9 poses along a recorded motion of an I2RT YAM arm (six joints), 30 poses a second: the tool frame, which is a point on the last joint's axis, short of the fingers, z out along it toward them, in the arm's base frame.
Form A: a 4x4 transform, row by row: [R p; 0 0 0 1], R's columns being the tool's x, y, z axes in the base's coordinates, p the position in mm. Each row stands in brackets.
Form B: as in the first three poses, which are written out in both.
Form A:
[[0.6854 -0.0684 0.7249 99.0], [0.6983 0.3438 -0.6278 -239.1], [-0.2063 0.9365 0.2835 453.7], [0 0 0 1]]
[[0.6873 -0.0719 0.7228 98.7], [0.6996 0.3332 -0.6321 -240.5], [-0.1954 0.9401 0.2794 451.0], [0 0 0 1]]
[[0.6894 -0.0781 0.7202 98.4], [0.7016 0.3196 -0.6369 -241.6], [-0.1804 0.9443 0.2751 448.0], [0 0 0 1]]
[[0.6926 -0.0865 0.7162 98.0], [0.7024 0.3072 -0.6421 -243.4], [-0.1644 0.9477 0.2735 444.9], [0 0 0 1]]
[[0.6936 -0.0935 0.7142 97.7], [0.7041 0.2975 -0.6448 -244.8], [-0.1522 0.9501 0.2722 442.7], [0 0 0 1]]
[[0.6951 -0.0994 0.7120 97.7], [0.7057 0.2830 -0.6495 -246.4], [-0.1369 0.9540 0.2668 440.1], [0 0 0 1]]
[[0.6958 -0.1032 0.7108 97.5], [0.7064 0.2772 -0.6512 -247.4], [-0.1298 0.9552 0.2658 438.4], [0 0 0 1]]
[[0.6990 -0.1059 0.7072 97.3], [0.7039 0.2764 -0.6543 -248.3], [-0.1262 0.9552 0.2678 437.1], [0 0 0 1]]
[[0.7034 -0.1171 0.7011 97.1], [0.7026 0.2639 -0.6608 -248.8], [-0.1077 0.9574 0.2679 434.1], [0 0 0 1]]
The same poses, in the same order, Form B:
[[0.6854 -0.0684 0.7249 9.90], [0.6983 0.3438 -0.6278 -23.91], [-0.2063 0.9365 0.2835 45.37], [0 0 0 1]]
[[0.6873 -0.0719 0.7228 9.87], [0.6996 0.3332 -0.6321 -24.05], [-0.1954 0.9401 0.2794 45.10], [0 0 0 1]]
[[0.6894 -0.0781 0.7202 9.84], [0.7016 0.3196 -0.6369 -24.16], [-0.1804 0.9443 0.2751 44.80], [0 0 0 1]]
[[0.6926 -0.0865 0.7162 9.80], [0.7024 0.3072 -0.6421 -24.34], [-0.1644 0.9477 0.2735 44.49], [0 0 0 1]]
[[0.6936 -0.0935 0.7142 9.77], [0.7041 0.2975 -0.6448 -24.48], [-0.1522 0.9501 0.2722 44.27], [0 0 0 1]]
[[0.6951 -0.0994 0.7120 9.77], [0.7057 0.2830 -0.6495 -24.64], [-0.1369 0.9540 0.2668 44.01], [0 0 0 1]]
[[0.6958 -0.1032 0.7108 9.75], [0.7064 0.2772 -0.6512 -24.74], [-0.1298 0.9552 0.2658 43.84], [0 0 0 1]]
[[0.6990 -0.1059 0.7072 9.73], [0.7039 0.2764 -0.6543 -24.83], [-0.1262 0.9552 0.2678 43.71], [0 0 0 1]]
[[0.7034 -0.1171 0.7011 9.71], [0.7026 0.2639 -0.6608 -24.88], [-0.1077 0.9574 0.2679 43.41], [0 0 0 1]]

